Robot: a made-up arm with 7 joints.
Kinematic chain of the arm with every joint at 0, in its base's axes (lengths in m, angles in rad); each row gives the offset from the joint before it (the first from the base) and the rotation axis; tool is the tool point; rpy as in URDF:
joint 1: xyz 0 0 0.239 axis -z
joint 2: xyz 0 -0.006 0.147 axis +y
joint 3: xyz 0 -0.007 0.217 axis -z
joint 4: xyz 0 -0.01 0.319 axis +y
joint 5: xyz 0 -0.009 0.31 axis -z
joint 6: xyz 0 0 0.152 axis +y
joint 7: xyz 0 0 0.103 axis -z
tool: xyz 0 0 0 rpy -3.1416 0 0
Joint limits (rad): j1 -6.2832..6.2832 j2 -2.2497..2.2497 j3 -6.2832..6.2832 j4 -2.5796..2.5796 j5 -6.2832..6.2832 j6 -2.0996..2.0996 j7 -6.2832..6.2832
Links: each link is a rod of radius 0.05 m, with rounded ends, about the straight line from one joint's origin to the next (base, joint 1, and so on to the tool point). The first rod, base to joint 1, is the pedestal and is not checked.
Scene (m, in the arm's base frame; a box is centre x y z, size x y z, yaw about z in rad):
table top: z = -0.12
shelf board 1: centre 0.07 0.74 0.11 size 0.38 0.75 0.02 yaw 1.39
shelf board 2: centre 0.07 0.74 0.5 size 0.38 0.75 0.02 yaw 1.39
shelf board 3: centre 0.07 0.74 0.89 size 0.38 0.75 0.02 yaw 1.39
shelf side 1: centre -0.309 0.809 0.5 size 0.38 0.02 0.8 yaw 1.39
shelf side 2: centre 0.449 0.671 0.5 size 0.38 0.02 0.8 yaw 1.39
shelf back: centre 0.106 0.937 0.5 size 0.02 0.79 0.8 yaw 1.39
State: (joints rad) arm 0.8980 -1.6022 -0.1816 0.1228 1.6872 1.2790 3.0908
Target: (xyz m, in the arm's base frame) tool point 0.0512 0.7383 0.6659
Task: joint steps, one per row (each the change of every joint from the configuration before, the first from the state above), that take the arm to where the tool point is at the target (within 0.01 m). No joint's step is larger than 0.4 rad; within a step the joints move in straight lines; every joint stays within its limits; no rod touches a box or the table.
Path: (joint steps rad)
1: -0.1254 0.1913 0.0769 -0.3949 -0.2321 0.1641 0.0265
2: -0.1254 0.1913 0.0770 -0.3948 -0.2322 0.1641 0.0265
3: -0.1254 0.1914 0.0769 -0.3949 -0.2321 0.1642 0.0266
4: -0.1254 0.1913 0.0770 -0.3949 -0.2322 0.1641 0.0265
5: -0.1254 0.1913 0.0769 -0.3949 -0.2321 0.1641 0.0265
6: 0.2583 0.1046 0.0160 -0.0206 0.3264 -0.0253 -0.0265
7: 0.2583 0.1045 0.0160 -0.0205 0.3265 -0.0252 -0.0265
8: 0.2583 0.1046 0.0160 -0.0206 0.3264 -0.0253 -0.0266
9: 0.2582 0.1045 0.0160 -0.0206 0.3265 -0.0252 -0.0265
10: 0.2583 0.1046 0.0160 -0.0206 0.3264 -0.0253 -0.0265
11: 0.0315 -0.2522 0.0133 0.3839 -0.0769 -0.0815 0.0000
12: 0.0315 -0.2522 0.0132 0.3839 -0.0769 -0.0815 0.0000

